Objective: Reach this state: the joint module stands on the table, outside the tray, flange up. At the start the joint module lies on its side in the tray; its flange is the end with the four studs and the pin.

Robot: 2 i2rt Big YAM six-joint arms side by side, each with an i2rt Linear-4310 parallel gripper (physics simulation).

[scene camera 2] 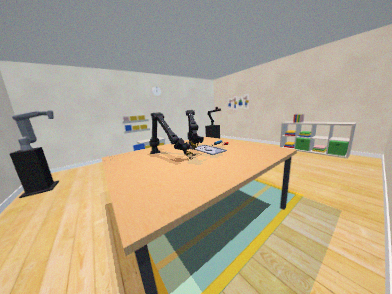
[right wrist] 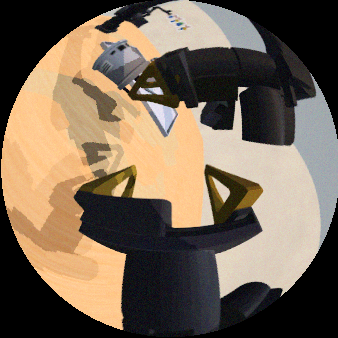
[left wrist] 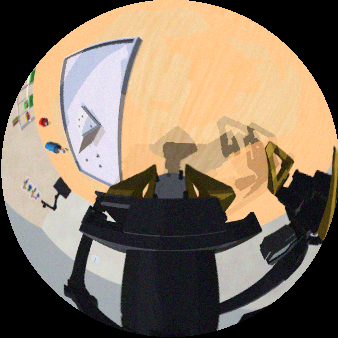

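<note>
The grey joint module is held tilted above the table, beyond the tray's edge. In the left wrist view its dark studs face back toward the camera; its lower part is hidden by the gripper. My left gripper is shut on the module. The tray lies flat on the table, left of the module in the left wrist view. My right gripper is open and empty, above the table beside the left gripper. The module cannot be made out in the scene view.
A grey plate with small holes stands tilted in the tray, near several dark dots. A blue-handled tool and a red item lie on the table beyond the tray. The two arms are close together.
</note>
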